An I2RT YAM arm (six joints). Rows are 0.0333 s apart.
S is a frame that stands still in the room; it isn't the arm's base.
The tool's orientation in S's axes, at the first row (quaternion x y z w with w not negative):
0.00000, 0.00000, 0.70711, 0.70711
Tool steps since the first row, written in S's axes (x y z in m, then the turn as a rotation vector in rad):
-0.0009, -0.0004, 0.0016, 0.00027, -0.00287, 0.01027
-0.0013, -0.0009, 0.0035, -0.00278, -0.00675, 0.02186
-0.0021, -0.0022, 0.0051, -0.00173, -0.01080, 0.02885
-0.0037, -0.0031, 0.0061, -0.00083, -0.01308, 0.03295
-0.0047, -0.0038, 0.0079, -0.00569, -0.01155, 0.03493
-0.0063, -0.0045, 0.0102, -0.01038, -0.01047, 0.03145
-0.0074, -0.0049, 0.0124, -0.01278, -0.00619, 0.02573
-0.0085, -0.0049, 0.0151, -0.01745, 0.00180, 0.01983
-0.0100, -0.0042, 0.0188, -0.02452, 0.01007, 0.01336
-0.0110, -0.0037, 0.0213, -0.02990, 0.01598, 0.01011
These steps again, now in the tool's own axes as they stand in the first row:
-0.0004, 0.0009, 0.0016, -0.00287, -0.00027, 0.01027
-0.0009, 0.0013, 0.0035, -0.00675, 0.00278, 0.02186
-0.0022, 0.0021, 0.0051, -0.01080, 0.00173, 0.02885
-0.0031, 0.0037, 0.0061, -0.01308, 0.00083, 0.03295
-0.0038, 0.0047, 0.0079, -0.01155, 0.00569, 0.03493
-0.0045, 0.0063, 0.0102, -0.01047, 0.01038, 0.03145
-0.0049, 0.0074, 0.0124, -0.00619, 0.01278, 0.02573
-0.0049, 0.0085, 0.0151, 0.00180, 0.01745, 0.01983
-0.0042, 0.0100, 0.0188, 0.01007, 0.02452, 0.01336
-0.0037, 0.0110, 0.0213, 0.01598, 0.02990, 0.01011

